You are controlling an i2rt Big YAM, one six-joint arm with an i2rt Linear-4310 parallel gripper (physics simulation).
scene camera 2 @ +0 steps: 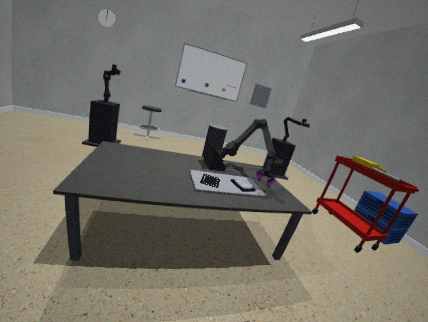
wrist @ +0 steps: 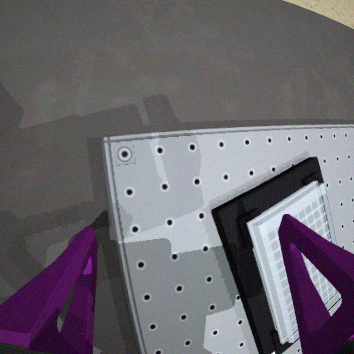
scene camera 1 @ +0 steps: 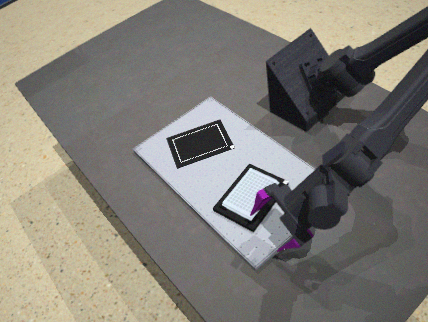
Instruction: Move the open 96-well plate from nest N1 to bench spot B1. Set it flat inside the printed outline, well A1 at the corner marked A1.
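Places are measured from the arm's base along level axes (x ahead, y left, z up), in millimetres.
Pixels of known places: gripper, between the fingertips: [scene camera 2: 263, 184] [wrist: 189, 230] [scene camera 1: 264, 232]; arm's base, origin of its link: [scene camera 2: 217, 155] [scene camera 1: 316, 80].
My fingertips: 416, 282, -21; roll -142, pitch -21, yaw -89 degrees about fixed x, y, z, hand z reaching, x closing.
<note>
For each thing: its top centre in the pictures, then the offset to it from my fingertips, as dx, dy, dz. "spot": a spot on its surface instead. Level surfaces: height alone.
- white 96-well plate, centre of its top: [wrist: 309, 267] [scene camera 1: 250, 191] [scene camera 2: 243, 182] -54, -129, -32
- black nest N1, centre of its top: [wrist: 302, 265] [scene camera 1: 250, 193] [scene camera 2: 243, 183] -54, -129, -41
- Bench spot B1, a spot on its surface: [scene camera 1: 200, 143] [scene camera 2: 211, 180] spot: -55, -371, -57
- small white corner marker, a spot on its surface: [scene camera 1: 232, 147] spot: -115, -297, -57
- light perforated board, centre of its top: [scene camera 1: 229, 167] [scene camera 2: 227, 182] -68, -246, -58
- dark table, height of its surface: dz -72
The white 96-well plate [scene camera 1: 245, 192] [scene camera 2: 243, 183] [wrist: 306, 207] sits in the black nest N1 [scene camera 1: 219, 206] [wrist: 231, 222]. Bench spot B1 [scene camera 1: 200, 143] [scene camera 2: 210, 180] is a black rectangle with a white printed outline; a small white corner marker [scene camera 1: 232, 147] is beside it. B1 does not show in the wrist view. My gripper [scene camera 1: 267, 231] [scene camera 2: 265, 184] [wrist: 189, 230] is open and empty, above the board's end beside N1. One purple finger is over the plate and hides part of it; the other is out past the board's edge.
The light perforated board [scene camera 1: 200, 187] [wrist: 185, 260] carries N1 and B1 on the dark table [scene camera 1: 100, 100] [scene camera 2: 135, 175]. The arm's black wedge-shaped mount [scene camera 1: 290, 85] [scene camera 2: 215, 145] stands behind the board. A red cart [scene camera 2: 347, 219] stands on the floor beyond the table's right end.
</note>
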